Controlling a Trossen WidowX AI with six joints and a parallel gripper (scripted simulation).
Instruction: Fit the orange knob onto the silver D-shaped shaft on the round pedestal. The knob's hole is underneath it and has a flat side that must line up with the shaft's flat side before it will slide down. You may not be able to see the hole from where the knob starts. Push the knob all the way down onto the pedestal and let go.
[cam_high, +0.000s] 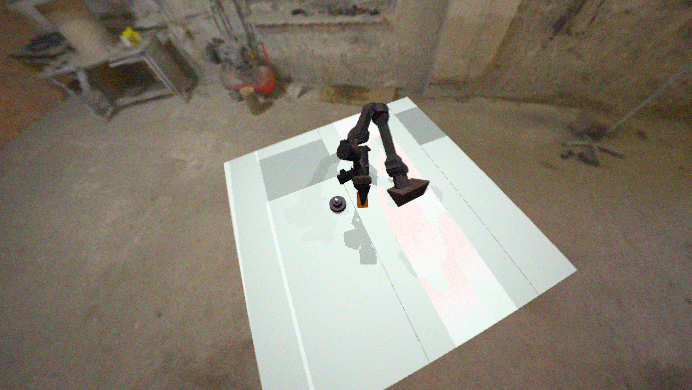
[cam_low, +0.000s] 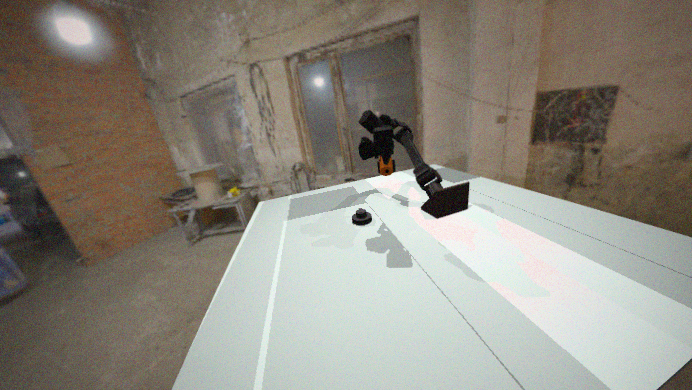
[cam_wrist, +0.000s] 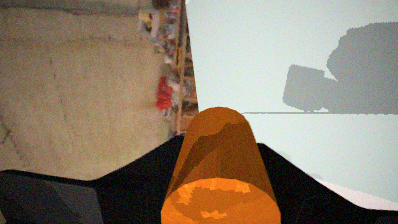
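My gripper tip is now 3 cm to the left of the orange knob, 2 cm below it and 1 cm past it. From my gripper tip the other things lie so: round pedestal (21 cm below, 17 cm to the right, 4 cm ahead).
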